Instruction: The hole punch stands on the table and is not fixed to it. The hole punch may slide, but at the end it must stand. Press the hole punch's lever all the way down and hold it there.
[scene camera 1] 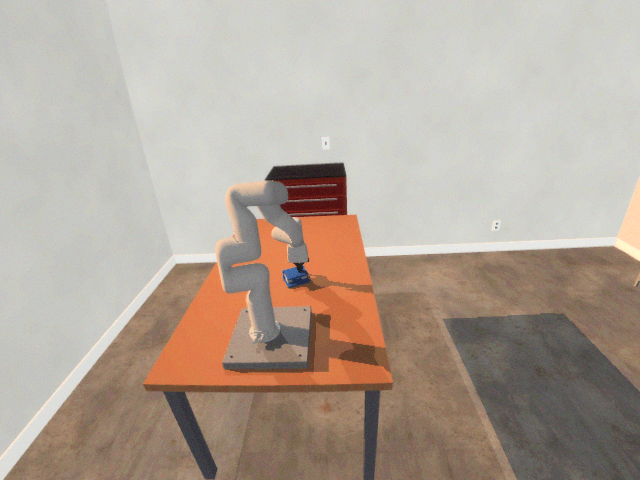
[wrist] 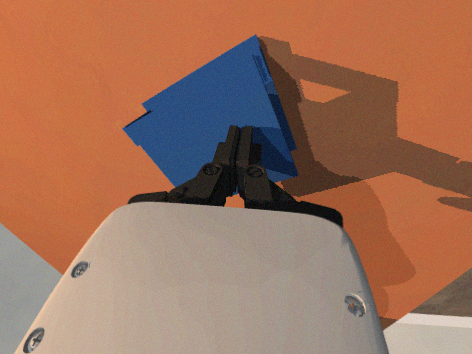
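Seen in the pictures: gripper, fingertip midpoint: (scene camera 1: 300, 270) (wrist: 241, 142); arm's base at its link origin: (scene camera 1: 265, 331).
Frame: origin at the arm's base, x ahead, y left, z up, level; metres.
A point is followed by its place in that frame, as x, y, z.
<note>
The blue hole punch (scene camera 1: 295, 277) {0.375, -0.052, 0.017} (wrist: 200, 110) {0.455, -0.034, 0.020} stands upright on the orange table (scene camera 1: 330, 242) {0.872, -0.178, -0.036} (wrist: 60, 90) {0.445, 0.134, -0.036}. Its broad blue lever fills most of its top in the wrist view. My gripper (scene camera 1: 299, 269) {0.434, -0.066, 0.021} (wrist: 241, 142) {0.434, -0.066, 0.021} is shut with nothing between its fingers. The fingertips are over the lever's near right part in the wrist view, at or very close to its surface. Whether they touch it, and how far down the lever is, I cannot tell exactly. The fingers and the gripper's body hide the punch's near edge in the wrist view.
The arm's grey base plate (scene camera 1: 289, 356) {-0.124, -0.128, -0.001} is at the near end of the table, with the arm reaching over to the punch. A red drawer cabinet (scene camera 1: 315, 192) stands beyond the table's far end. Shadows of the arm fall to the right of the punch.
</note>
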